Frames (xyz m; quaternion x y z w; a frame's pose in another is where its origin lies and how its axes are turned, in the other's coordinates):
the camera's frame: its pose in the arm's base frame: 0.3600 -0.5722 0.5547 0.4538 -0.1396 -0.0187 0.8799
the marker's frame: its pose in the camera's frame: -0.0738 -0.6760 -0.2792 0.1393 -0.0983 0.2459 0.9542
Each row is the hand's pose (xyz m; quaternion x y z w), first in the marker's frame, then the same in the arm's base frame.
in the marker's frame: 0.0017 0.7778 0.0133 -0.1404 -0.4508 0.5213 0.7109
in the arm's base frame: -0.0540 -0.4369 0.3753 0.1656 -0.8783 0.2422 0.3775
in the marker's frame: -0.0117 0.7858 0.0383 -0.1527 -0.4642 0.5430 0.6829
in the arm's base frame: -0.0768 -0.4555 0.3775 0.1367 -0.8927 0.2429 0.3541
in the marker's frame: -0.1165 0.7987 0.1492 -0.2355 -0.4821 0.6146 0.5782
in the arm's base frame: -0.1967 -0.5431 0.3400 -0.0020 -0.9230 0.2428 0.2984
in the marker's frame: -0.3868 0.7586 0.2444 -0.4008 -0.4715 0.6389 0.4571
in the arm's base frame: -0.3976 -0.6242 0.1481 -0.2017 -0.9157 0.1907 0.2907
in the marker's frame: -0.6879 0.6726 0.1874 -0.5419 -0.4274 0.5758 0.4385
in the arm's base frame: -0.5418 -0.5822 -0.1325 -0.3061 -0.8673 0.1149 0.3754
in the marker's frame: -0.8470 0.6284 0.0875 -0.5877 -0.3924 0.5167 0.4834
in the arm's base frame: -0.5956 -0.4959 -0.2965 -0.3043 -0.8327 0.0802 0.4555
